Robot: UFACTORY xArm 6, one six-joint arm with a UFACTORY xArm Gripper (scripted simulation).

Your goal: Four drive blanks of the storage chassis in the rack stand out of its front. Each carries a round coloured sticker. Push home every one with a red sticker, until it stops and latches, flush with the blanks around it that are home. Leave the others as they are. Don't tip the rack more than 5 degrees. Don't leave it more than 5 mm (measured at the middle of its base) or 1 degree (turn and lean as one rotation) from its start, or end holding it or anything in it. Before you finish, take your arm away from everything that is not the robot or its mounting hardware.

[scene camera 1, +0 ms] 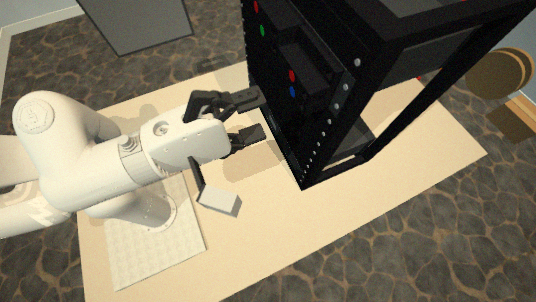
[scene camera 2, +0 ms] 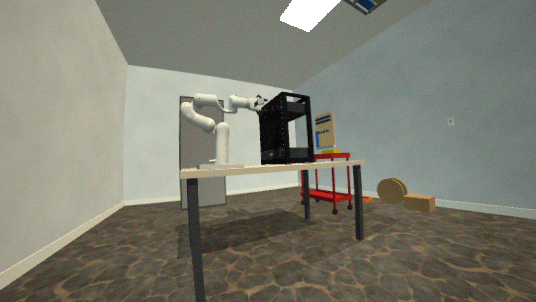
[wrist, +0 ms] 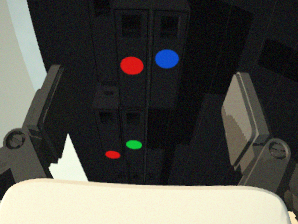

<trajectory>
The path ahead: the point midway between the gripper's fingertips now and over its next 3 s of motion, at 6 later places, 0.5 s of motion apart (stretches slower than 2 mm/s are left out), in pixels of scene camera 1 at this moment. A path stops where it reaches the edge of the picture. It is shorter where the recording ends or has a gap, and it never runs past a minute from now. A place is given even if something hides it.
My gripper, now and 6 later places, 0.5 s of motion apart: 263,114; 269,112; 266,104; 246,56; 229,35; 219,31; 208,31
</trajectory>
